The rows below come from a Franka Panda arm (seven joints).
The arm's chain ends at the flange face. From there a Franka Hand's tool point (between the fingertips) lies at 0.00 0.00 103.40 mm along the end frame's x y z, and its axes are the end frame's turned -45 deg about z.
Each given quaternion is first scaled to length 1.
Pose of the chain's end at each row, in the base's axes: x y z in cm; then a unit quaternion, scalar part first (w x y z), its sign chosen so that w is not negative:
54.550 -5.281 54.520 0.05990 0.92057 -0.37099 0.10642
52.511 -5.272 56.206 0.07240 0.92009 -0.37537 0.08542
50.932 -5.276 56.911 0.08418 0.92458 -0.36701 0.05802
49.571 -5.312 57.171 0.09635 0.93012 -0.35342 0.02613
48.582 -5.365 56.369 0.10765 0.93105 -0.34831 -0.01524
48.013 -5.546 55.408 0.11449 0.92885 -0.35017 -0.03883
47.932 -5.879 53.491 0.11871 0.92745 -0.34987 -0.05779
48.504 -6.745 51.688 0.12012 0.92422 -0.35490 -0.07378
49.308 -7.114 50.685 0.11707 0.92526 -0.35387 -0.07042
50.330 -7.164 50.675 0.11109 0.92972 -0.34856 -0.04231
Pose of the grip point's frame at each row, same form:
56.116 -7.238 44.488 0.09607 0.99247 0.00954 0.07540
53.574 -7.313 46.125 0.09958 0.99370 0.00531 0.05121
51.402 -7.326 46.787 0.09998 0.99465 0.01475 0.02139
49.369 -7.356 47.037 0.09902 0.99457 0.02942 -0.01273
47.513 -7.328 46.273 0.09362 0.99347 0.03450 -0.05528
46.438 -7.464 45.370 0.09092 0.99215 0.03194 -0.07969
45.965 -7.738 43.511 0.08756 0.99074 0.03168 -0.09882
46.212 -8.499 41.759 0.08274 0.98968 0.02580 -0.11413
47.104 -8.839 40.731 0.08121 0.99025 0.02715 -0.10986
48.716 -8.995 40.627 0.08644 0.99234 0.03376 -0.08160

